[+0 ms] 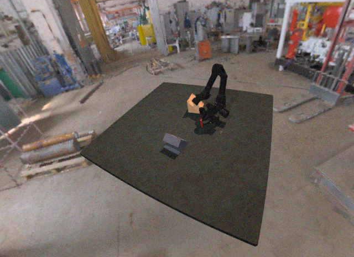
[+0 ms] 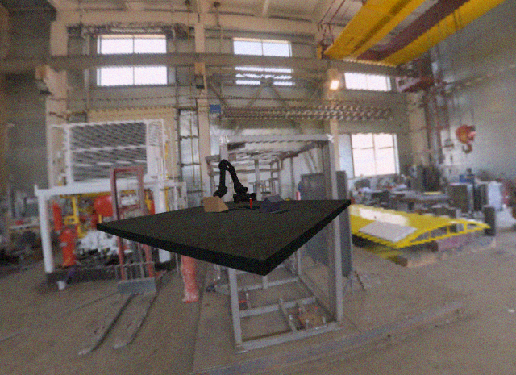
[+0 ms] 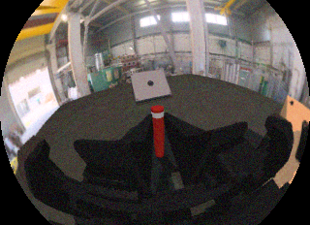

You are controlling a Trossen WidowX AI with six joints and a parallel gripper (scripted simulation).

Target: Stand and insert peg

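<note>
My gripper tip is 1 cm above the red peg. Also, from my gripper tip: grey sloped panel 23 cm ahead, 11 cm to the right, 3 cm below.
</note>
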